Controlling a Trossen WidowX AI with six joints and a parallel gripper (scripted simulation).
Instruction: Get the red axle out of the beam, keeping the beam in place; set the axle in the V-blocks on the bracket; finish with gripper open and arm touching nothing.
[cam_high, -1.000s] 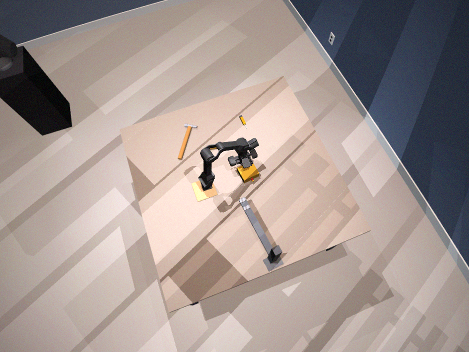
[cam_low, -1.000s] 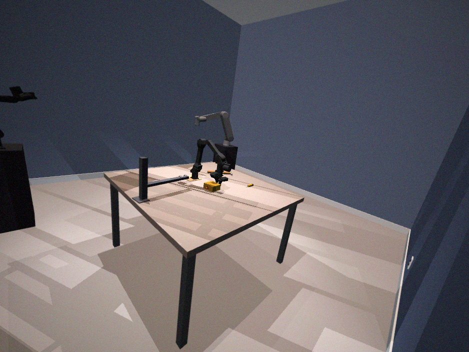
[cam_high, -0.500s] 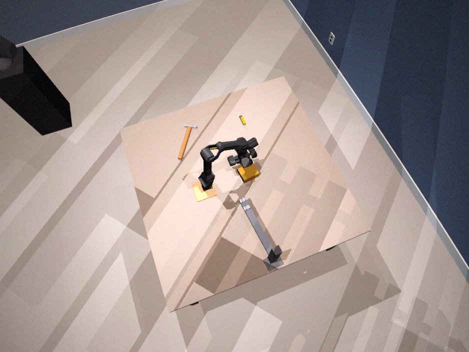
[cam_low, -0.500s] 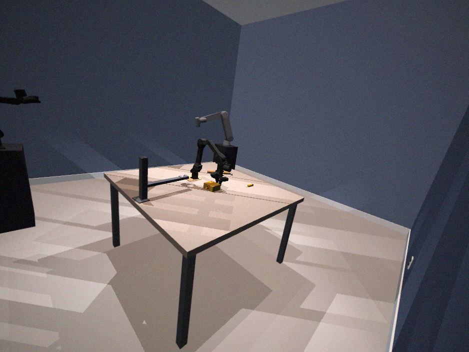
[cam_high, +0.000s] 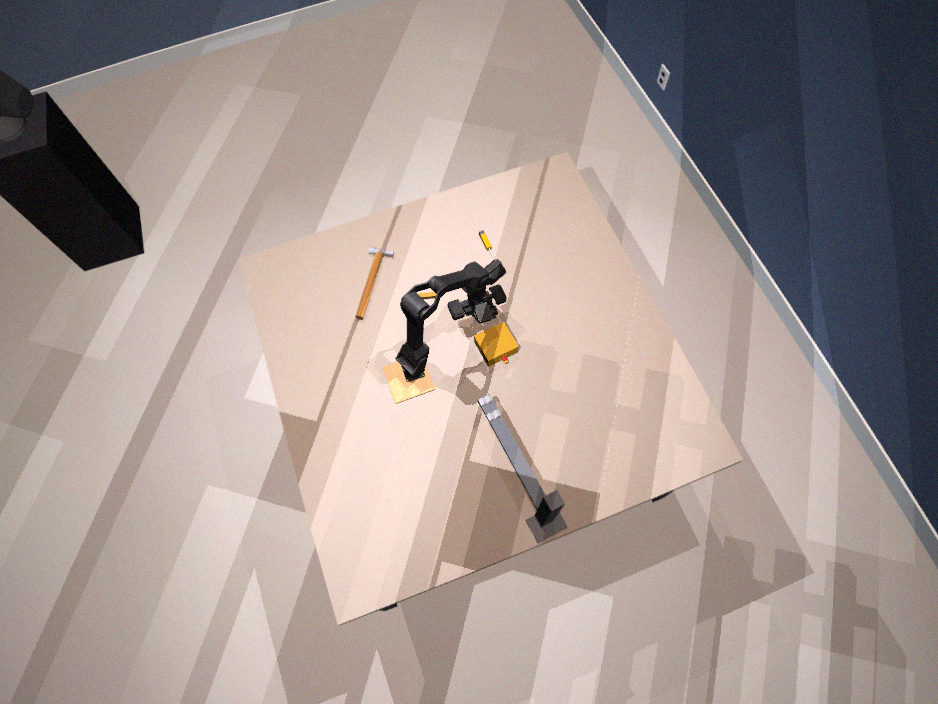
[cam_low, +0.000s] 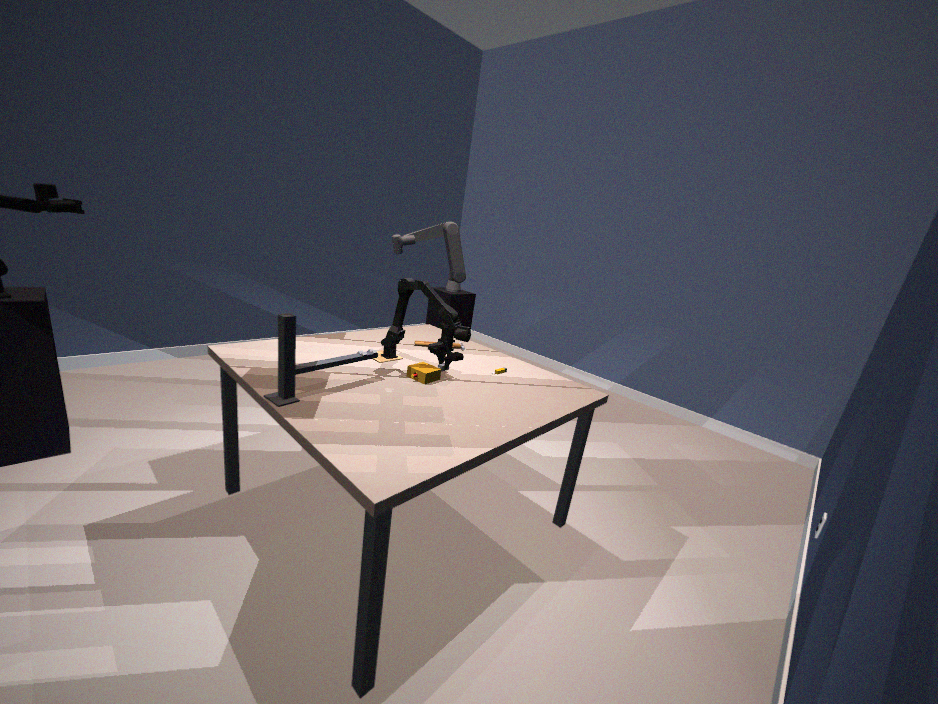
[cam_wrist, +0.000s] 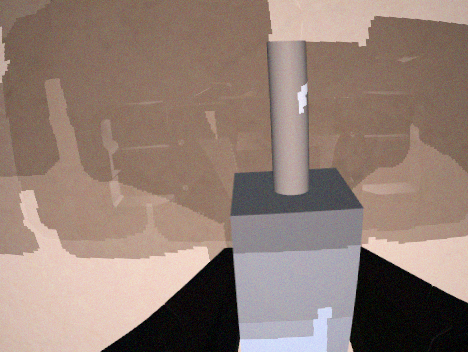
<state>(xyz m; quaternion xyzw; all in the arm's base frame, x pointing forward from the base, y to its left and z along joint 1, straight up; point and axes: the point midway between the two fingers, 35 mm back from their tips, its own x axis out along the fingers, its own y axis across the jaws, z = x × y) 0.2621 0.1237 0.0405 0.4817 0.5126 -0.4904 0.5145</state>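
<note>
The yellow bracket lies 13 cm to the right of my gripper tip, 2 cm ahead of it and 1 cm above it. From my gripper tip the other things lie so: screwdriver 26 cm to the left, 12 cm ahead, 1 cm below; orange stick 15 cm behind, 13 cm to the left, 1 cm below.
</note>
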